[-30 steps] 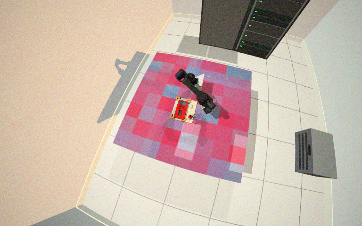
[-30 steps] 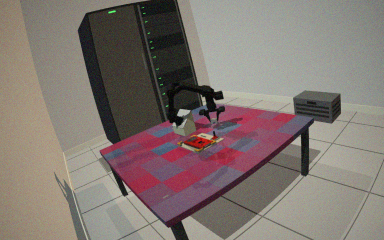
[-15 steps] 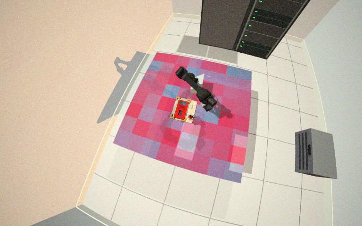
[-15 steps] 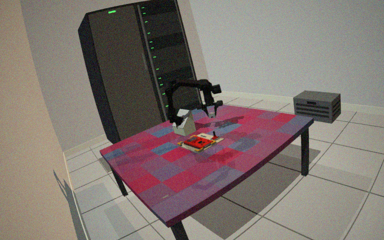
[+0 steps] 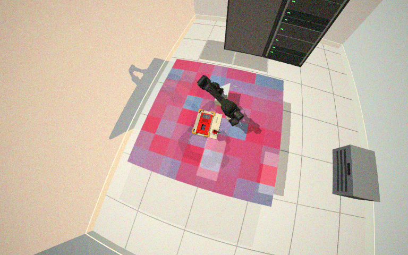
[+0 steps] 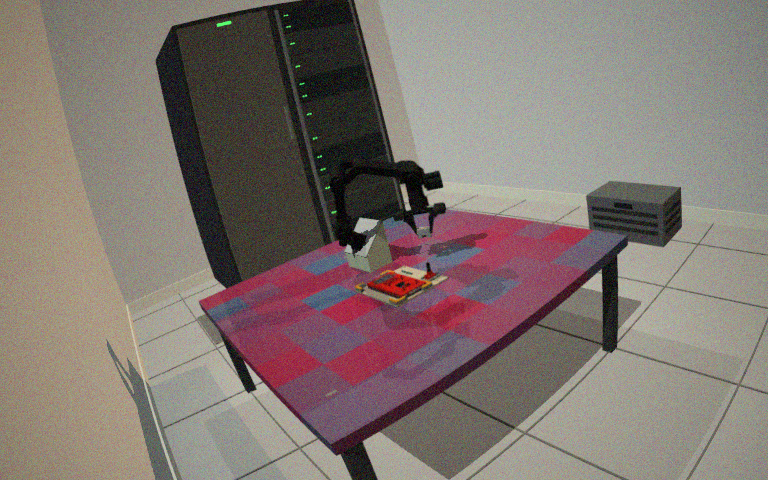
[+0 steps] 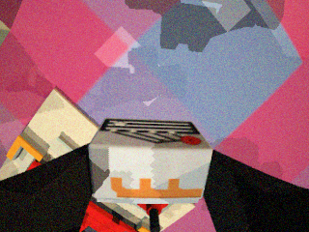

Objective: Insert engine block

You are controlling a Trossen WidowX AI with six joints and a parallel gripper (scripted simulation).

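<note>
My gripper tip is now right at the grey engine block. Round my gripper tip: beige fixture plate: 19 cm to the right, 11 cm below, 4 cm ahead.
</note>
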